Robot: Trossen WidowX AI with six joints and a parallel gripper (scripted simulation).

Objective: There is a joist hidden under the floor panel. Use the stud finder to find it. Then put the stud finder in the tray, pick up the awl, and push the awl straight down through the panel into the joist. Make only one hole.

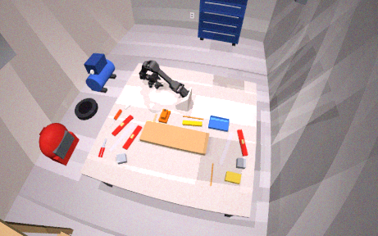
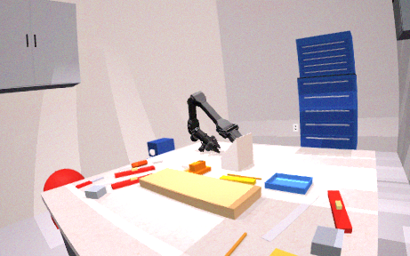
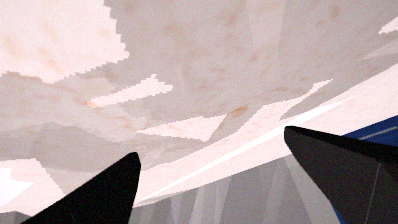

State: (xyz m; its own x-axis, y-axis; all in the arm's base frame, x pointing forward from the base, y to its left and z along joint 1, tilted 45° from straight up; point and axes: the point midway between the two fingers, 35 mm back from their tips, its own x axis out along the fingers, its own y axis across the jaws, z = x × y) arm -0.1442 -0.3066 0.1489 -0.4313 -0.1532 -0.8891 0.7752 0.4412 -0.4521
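Right now the awl is 370 mm ahead of my gripper tip and 110 mm to the left of it. The rest, counted from my gripper tip: orange stud finder 350 mm ahead, 180 mm to the left, 40 mm above; then blue tray 640 mm to the left, 280 mm ahead, 10 mm above; then yellow bar 420 mm to the left, 350 mm ahead.
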